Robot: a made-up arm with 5 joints.
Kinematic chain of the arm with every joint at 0, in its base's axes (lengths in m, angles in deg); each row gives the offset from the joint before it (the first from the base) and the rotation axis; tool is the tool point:
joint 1: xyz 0 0 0.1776 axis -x
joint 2: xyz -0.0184 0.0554 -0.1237 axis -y
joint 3: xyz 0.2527 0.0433 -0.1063 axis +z
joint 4: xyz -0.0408 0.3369 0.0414 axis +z
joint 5: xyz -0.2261 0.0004 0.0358 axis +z
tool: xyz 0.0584 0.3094 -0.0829
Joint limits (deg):
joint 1: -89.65..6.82
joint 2: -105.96..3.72
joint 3: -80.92..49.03
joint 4: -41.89..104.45
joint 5: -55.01..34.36
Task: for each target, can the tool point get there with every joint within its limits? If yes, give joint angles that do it. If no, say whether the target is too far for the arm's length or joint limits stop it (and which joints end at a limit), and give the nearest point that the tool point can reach.
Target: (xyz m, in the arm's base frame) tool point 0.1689 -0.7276 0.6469
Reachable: no: joint limits stop it (at a limit: joint 1, joint 2, joint 3, joint 5) | nearest point 0.0044 -0.3610 0.5616 | short by 0.411 m
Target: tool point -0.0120 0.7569 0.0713
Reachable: yes | joints -12.08 -33.54 15.92 -28.38 -12.06
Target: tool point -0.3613 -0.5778 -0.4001
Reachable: no: joint limits stop it (at a limit: joint 1, joint 2, joint 3, joint 5) | nearest point -0.2218 -0.1574 -0.0545 | short by 0.562 m
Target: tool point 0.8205 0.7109 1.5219
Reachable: no: too far | nearest point 0.5347 0.5102 0.9543 | short by 0.666 m
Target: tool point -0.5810 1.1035 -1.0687
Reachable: no: too far | nearest point -0.3833 0.7458 -0.6647 | short by 0.575 m
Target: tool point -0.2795 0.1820 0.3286
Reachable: yes | joints -67.42 -28.35 38.48 65.38 -20.14
